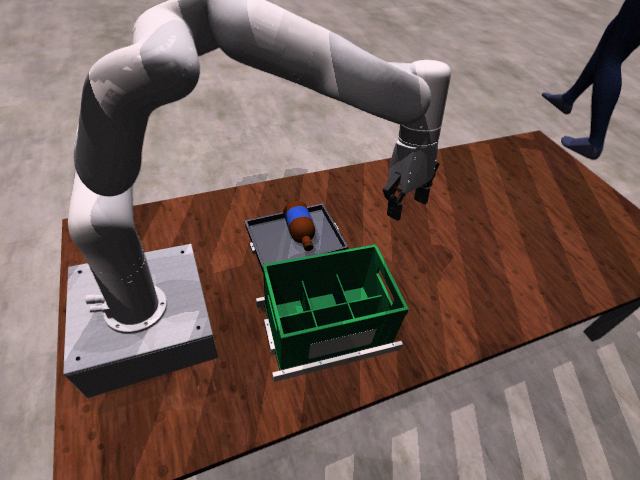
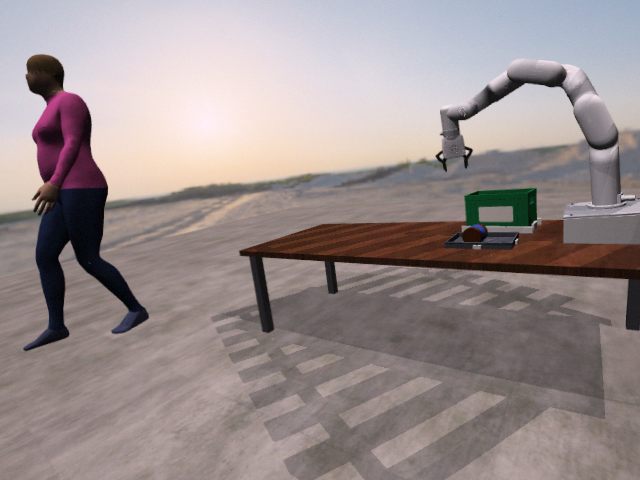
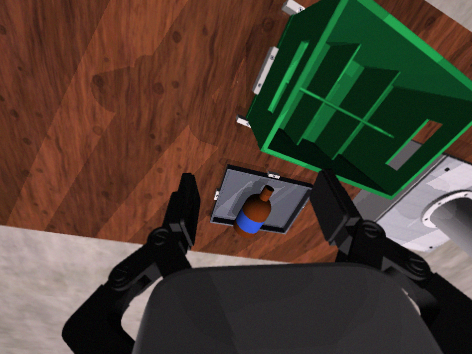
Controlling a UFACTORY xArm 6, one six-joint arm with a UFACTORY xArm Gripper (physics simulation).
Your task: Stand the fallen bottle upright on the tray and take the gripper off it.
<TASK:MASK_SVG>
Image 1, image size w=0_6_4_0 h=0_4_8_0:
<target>my gripper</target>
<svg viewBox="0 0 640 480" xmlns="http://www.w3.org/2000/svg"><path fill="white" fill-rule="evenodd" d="M439 140L430 145L414 145L406 143L398 137L399 140L396 141L390 162L387 184L382 190L385 198L388 200L387 215L397 221L400 220L402 211L401 201L406 193L415 190L414 199L422 204L427 204L430 192L429 187L432 186L432 180L439 167L439 163L436 162Z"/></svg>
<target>brown bottle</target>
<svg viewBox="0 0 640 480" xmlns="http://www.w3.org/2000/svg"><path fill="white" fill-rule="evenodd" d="M291 202L283 210L290 235L293 240L303 244L305 251L311 251L313 249L311 240L315 235L315 226L308 208L304 202Z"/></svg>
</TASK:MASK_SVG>
